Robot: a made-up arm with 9 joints. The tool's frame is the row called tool. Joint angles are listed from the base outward.
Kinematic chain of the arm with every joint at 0, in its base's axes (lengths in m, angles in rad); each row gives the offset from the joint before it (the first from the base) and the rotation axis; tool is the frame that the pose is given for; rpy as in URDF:
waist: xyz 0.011 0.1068 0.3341 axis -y
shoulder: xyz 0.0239 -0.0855 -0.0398 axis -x
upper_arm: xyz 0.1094 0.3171 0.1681 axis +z
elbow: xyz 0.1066 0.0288 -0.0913 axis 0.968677 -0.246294 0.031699
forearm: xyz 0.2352 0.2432 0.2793 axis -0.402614 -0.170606 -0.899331
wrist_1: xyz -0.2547 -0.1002 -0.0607 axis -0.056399 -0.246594 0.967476
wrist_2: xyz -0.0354 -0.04 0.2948 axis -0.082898 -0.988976 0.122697
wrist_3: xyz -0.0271 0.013 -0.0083 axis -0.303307 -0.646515 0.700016
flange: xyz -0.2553 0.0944 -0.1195 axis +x
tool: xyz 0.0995 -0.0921 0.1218 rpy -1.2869 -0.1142 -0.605
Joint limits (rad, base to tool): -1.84..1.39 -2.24..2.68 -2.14..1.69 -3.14..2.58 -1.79..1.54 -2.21..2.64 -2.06..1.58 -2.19..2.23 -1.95..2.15
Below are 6 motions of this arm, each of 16 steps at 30 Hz.
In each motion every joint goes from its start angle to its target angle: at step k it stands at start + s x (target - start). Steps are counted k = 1, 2, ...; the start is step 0. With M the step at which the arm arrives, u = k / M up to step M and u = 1 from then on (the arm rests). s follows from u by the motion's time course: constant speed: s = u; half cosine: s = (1 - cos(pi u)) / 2; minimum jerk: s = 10 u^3 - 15 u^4 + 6 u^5.
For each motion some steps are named. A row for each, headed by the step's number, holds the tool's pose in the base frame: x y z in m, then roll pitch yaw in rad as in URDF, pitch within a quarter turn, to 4 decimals.
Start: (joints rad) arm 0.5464 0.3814 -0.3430 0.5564 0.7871 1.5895 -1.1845 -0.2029 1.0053
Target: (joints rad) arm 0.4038 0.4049 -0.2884 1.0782 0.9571 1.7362 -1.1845 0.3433 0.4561
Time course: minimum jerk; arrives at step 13
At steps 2, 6, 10, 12, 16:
2: -0.3457 0.6268 0.6399 -1.0167 0.2364 -0.9532
6: -0.3531 0.5175 0.6613 -1.1283 0.0936 -0.6283
10: -0.3504 0.3946 0.6753 -1.2542 -0.1243 -0.2424
12: -0.3495 0.3750 0.6761 -1.2754 -0.1652 -0.1807
16: -0.3494 0.3740 0.6761 -1.2765 -0.1673 -0.1776

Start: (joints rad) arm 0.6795 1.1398 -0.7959 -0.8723 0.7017 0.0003 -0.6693 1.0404 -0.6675
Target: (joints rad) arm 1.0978 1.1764 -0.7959 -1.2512 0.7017 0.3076 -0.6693 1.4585 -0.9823
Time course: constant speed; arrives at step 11
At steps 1, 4, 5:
1: 0.9985 0.4263 0.0936 1.6081 -1.2472 0.2330
4: 1.0095 0.3697 0.1676 1.8410 -1.1169 -0.1162
5: 1.0098 0.3521 0.1932 1.8942 -1.0685 -0.2027

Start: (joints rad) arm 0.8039 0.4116 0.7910 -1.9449 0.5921 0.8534 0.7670 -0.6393 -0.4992
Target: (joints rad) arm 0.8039 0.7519 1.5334 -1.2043 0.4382 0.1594 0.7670 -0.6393 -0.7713
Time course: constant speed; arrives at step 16
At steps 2, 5, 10, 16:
2: 0.2024 0.3002 -0.2514 1.9238 0.2221 1.2238
5: 0.1555 0.2659 -0.2786 1.9859 0.2726 1.4295
10: 0.0543 0.2104 -0.3006 2.1409 0.2671 1.7312
16: -0.0970 0.1621 -0.2721 2.3315 0.1249 1.9487

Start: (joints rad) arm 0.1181 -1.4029 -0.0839 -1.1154 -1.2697 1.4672 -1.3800 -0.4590 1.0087
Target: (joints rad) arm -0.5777 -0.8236 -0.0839 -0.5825 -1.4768 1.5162 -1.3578 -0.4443 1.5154
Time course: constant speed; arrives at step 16
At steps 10, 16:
10: 0.9441 -0.2699 0.3970 -0.0057 0.8063 1.7828
16: 0.9160 -0.2059 0.1083 0.4951 0.7051 2.1083

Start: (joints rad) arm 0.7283 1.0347 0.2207 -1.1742 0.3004 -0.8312 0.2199 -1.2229 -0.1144
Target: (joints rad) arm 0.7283 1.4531 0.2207 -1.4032 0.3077 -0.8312 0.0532 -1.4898 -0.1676
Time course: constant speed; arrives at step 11
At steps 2, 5, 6, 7, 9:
2: 0.8125 0.4840 -0.2804 0.2935 -0.0557 3.0202
5: 0.8576 0.3451 -0.3116 0.3573 0.0263 2.9668
6: 0.8692 0.2974 -0.3184 0.3797 0.0542 2.9523
7: 0.8791 0.2491 -0.3234 0.4027 0.0822 2.9394
9: 0.8936 0.1517 -0.3277 0.4511 0.1381 2.9187

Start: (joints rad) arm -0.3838 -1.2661 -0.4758 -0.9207 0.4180 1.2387 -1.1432 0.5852 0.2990
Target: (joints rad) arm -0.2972 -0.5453 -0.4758 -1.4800 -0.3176 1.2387 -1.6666 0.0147 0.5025
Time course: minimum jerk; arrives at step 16
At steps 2, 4, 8, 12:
2: 0.7151 -0.1008 0.9702 -0.2010 1.1475 1.2169
4: 0.7276 -0.0456 0.9716 -0.1064 1.2506 1.3925
8: 0.7856 0.2126 0.9194 1.9950 1.2649 -2.4521
12: 0.8319 0.4552 0.7589 2.1894 0.6916 -1.9199

